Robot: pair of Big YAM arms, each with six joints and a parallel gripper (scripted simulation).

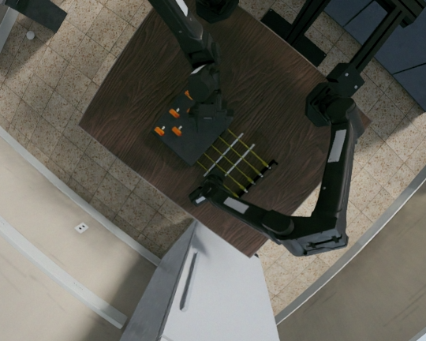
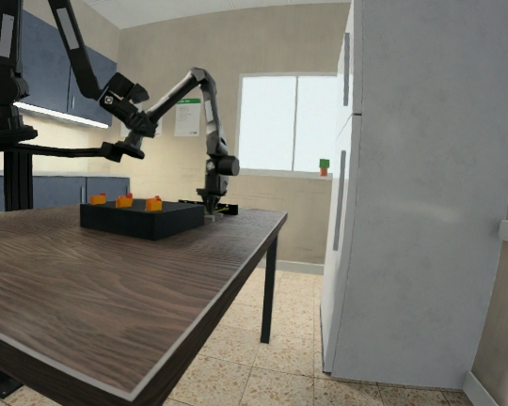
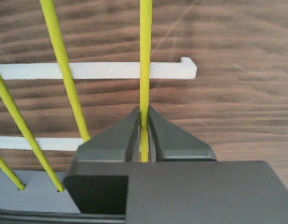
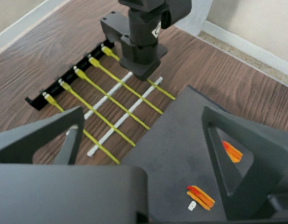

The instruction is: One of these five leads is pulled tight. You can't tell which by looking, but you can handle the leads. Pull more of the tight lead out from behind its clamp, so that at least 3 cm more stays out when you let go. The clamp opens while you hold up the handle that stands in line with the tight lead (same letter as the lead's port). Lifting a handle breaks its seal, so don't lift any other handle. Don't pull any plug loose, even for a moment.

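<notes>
The orange handle lies 17 cm ahead of my right hand, 16 cm to the right of it and 23 cm below it.
</notes>
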